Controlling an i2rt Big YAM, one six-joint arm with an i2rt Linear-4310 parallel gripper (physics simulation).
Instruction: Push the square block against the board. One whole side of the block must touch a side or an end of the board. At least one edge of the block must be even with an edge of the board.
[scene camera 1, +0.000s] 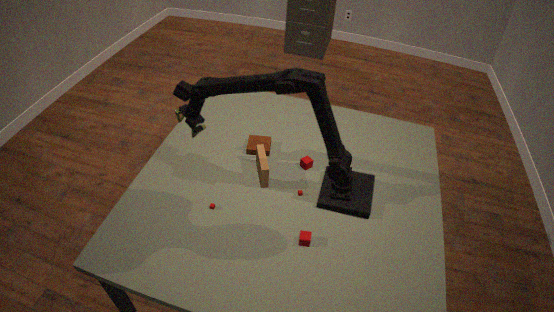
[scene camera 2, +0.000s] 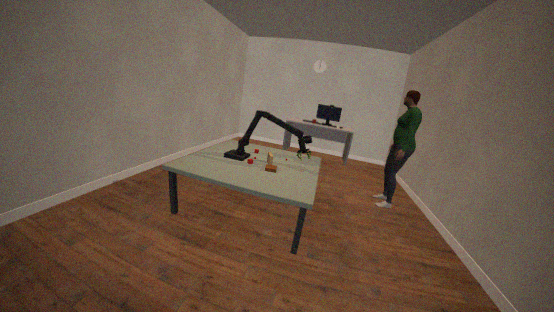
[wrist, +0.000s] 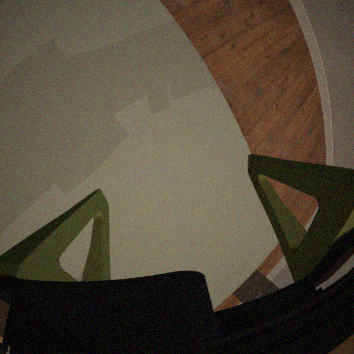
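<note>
The square block is brown and flat and lies on the table. The board is a tan plank standing on its narrow side. In the scene camera 1 view its far end overlaps the near edge of the block; whether they touch, I cannot tell. My gripper is open and empty. It is above the table's left part in the scene camera 1 view, to the left of block and board and apart from both. Block and board do not show in the wrist view.
Two larger red cubes and two tiny ones lie on the table. The arm's black base stands right of the board. The wrist view shows the table's edge and the floor beyond.
</note>
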